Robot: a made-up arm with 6 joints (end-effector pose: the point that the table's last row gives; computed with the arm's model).
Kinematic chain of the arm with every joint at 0, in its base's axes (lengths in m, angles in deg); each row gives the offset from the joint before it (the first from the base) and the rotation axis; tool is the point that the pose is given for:
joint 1: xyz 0 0 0.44 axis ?
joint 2: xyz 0 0 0 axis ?
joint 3: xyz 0 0 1.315 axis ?
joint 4: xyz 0 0 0 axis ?
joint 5: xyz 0.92 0 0 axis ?
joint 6: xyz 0 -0.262 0 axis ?
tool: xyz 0 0 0
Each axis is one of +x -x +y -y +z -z.
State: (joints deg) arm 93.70 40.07 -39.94 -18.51 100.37 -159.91
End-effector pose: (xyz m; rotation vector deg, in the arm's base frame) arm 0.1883 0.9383 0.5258 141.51 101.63 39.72
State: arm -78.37 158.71 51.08 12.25 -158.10 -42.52
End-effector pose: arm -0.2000 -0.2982 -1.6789 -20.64 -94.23 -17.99
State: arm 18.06 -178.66 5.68 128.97 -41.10 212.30
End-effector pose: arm -0.9378 -0.1325 -1.1474 -55.45 130.54 -16.95
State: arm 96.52 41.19 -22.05 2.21 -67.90 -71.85
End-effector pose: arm 0.1137 1.3106 0.6127 -52.31 86.60 -12.82
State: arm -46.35 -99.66 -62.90 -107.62 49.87 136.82
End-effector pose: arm -0.2255 0.3513 0.5699 -15.63 -2.22 -94.69
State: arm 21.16 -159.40 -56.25 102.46 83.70 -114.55
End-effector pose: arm -0.8794 -0.2798 0.0468 -48.78 -71.49 76.79
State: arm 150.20 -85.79 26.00 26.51 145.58 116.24
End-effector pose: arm 1.6451 -0.6720 1.3474 76.97 38.03 -91.35
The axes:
joint 1: +z
joint 2: +y
joint 3: -y
joint 4: -x
joint 5: -y
joint 6: -x

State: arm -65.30 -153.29 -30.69 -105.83 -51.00 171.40
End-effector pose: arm -0.3004 0.8242 0.1762 144.97 73.24 49.36
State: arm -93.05 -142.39 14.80 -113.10 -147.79 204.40
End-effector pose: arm 0.1855 1.5495 -0.0229 68.25 -3.04 -67.54
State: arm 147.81 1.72 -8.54 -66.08 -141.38 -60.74
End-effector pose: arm -0.7068 0.5705 1.3549 -149.70 99.08 11.78
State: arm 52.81 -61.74 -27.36 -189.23 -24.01 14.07
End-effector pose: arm -0.4615 -0.1804 1.6168 -129.66 -54.97 -71.63
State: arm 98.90 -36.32 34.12 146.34 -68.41 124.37
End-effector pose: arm -0.1214 -0.6341 2.4150 -138.01 31.75 -63.25
